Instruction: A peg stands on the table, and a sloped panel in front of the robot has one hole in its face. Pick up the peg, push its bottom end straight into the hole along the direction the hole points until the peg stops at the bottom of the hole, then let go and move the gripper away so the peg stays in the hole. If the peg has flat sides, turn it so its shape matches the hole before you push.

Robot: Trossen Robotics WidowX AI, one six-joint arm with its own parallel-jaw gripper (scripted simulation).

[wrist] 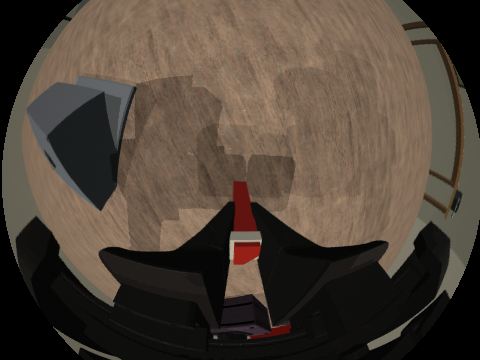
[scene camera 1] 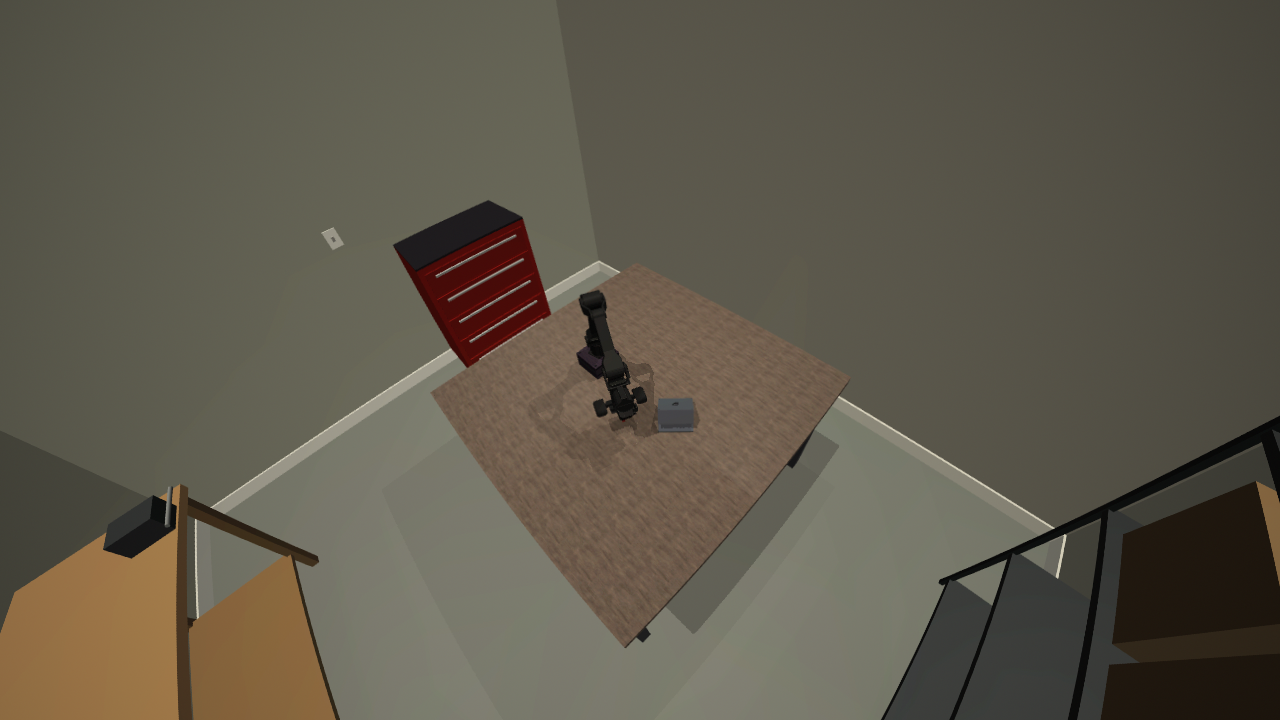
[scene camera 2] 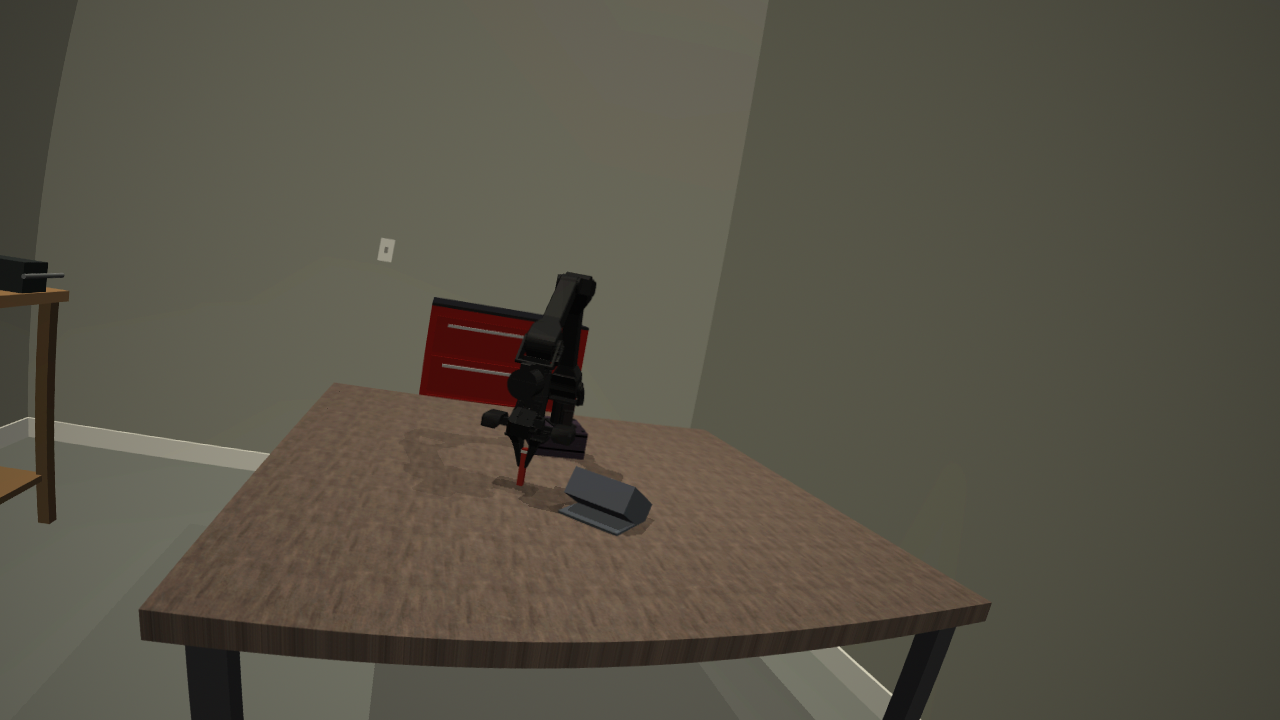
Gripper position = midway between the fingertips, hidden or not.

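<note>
There is a red peg in the scene, and I am carrying it with my gripper (scene camera 2: pixel 522 466), the same gripper (wrist: pixel 242 207) that I also find in the wrist view. A grey sloped panel (wrist: pixel 70 122) is visible to me as well.
</note>
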